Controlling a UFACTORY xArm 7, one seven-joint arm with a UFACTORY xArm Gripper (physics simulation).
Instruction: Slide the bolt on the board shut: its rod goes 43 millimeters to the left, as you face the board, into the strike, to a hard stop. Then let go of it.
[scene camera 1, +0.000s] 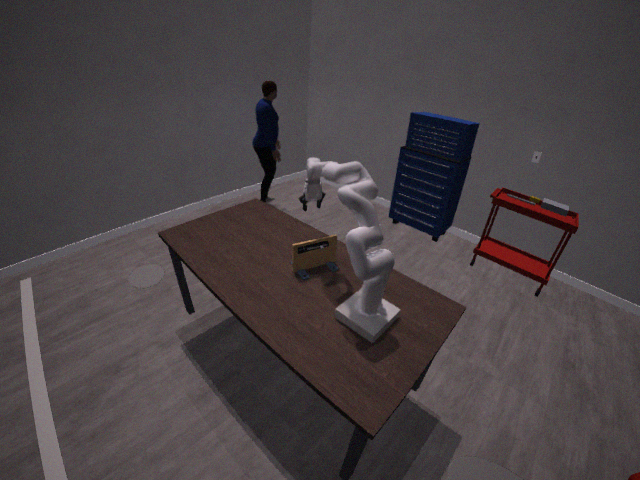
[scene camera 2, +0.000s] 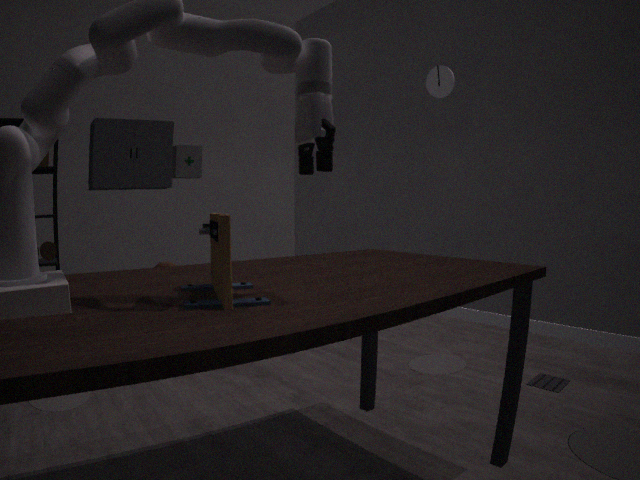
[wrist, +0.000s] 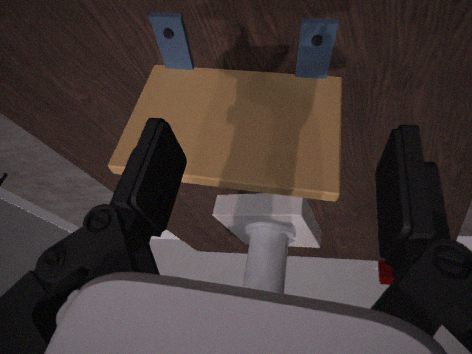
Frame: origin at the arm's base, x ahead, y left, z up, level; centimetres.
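Seen in the pictures: gripper, fingertip midpoint: (scene camera 1: 311, 209) (scene camera 2: 314, 172) (wrist: 273, 143); arm's base, origin of the base link: (scene camera 1: 368, 307) (scene camera 2: 18, 281) (wrist: 270, 231).
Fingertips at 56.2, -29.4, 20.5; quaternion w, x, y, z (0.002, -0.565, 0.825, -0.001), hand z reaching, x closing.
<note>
Pixels of each thing's top centre, then the offset from my fingertips to it, as dx, dy, dz. Level surfaces: height alone.
- yellow-tan board, middle of its top: (wrist: 217, 183) (scene camera 2: 218, 213) (scene camera 1: 315, 239) -14.2, +14.4, -8.2
- bolt, middle of its top: (scene camera 2: 206, 221) (scene camera 1: 314, 245) -15.7, +17.3, -9.8
- table, its level: dz -25.8
A yellow-tan board (scene camera 1: 314, 259) (scene camera 2: 222, 266) (wrist: 210, 125) stands upright on blue feet on the table. The bolt (scene camera 1: 315, 246) (scene camera 2: 205, 230), a dark fitting with light metal parts, sits near the board's top edge on the side facing the arm's base. It is too small to tell how far its rod reaches. The wrist view shows the board's plain back; the bolt is hidden there. My gripper (scene camera 1: 311, 206) (scene camera 2: 315, 172) (wrist: 273, 143) is open and empty. It hangs high above the table, beyond the board's back side, well apart from the bolt.
The blue feet (scene camera 1: 302, 274) (scene camera 2: 227, 303) (wrist: 317, 50) stick out on both sides of the board. The arm's white base (scene camera 1: 368, 316) (scene camera 2: 33, 297) stands on the table (scene camera 1: 248, 289) (scene camera 2: 361, 289). A blue tool cabinet (scene camera 1: 431, 175), a red cart (scene camera 1: 509, 257) and a person (scene camera 1: 266, 126) are beyond the table.
</note>
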